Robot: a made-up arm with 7 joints.
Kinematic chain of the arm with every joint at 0, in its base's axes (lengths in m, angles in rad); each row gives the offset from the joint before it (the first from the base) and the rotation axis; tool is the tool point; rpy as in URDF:
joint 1: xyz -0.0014 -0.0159 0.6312 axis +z
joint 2: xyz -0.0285 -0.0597 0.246 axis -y
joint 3: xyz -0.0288 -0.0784 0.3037 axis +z
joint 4: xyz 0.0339 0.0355 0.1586 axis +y
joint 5: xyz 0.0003 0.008 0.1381 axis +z
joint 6: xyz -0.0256 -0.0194 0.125 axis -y
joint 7: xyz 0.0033 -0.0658 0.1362 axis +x
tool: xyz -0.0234 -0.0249 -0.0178 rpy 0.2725 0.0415 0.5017
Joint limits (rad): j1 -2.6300..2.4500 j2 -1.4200..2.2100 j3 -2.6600..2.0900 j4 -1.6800..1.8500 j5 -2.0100..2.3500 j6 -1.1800..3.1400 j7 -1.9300..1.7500
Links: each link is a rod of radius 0.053 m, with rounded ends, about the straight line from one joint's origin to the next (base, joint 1, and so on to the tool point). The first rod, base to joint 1, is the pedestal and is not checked.
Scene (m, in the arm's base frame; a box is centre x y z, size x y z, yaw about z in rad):
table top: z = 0
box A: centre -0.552 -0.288 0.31 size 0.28 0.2 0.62 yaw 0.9
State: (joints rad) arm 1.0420 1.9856 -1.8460 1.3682 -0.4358 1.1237 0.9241
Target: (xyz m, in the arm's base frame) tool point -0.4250 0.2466 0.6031
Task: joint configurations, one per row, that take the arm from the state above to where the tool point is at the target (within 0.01 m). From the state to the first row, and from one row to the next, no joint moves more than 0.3 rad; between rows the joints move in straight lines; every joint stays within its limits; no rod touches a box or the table.
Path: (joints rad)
1: 0.7762 1.7737 -1.9358 1.4832 -0.1579 1.2870 0.8840
2: 0.5104 1.5617 -2.0256 1.5982 0.1201 1.4504 0.8439
3: 0.2447 1.3498 -2.1155 1.7133 0.3980 1.6137 0.8039
4: -0.0211 1.1378 -2.2053 1.8283 0.6760 1.7771 0.7638
5: -0.3062 1.2610 -2.3569 1.8355 0.7069 1.7875 0.7492
6: -0.5913 1.3843 -2.5084 1.8428 0.7378 1.7980 0.7345
7: -0.8764 1.5075 -2.6600 1.8500 0.7687 1.8085 0.7199

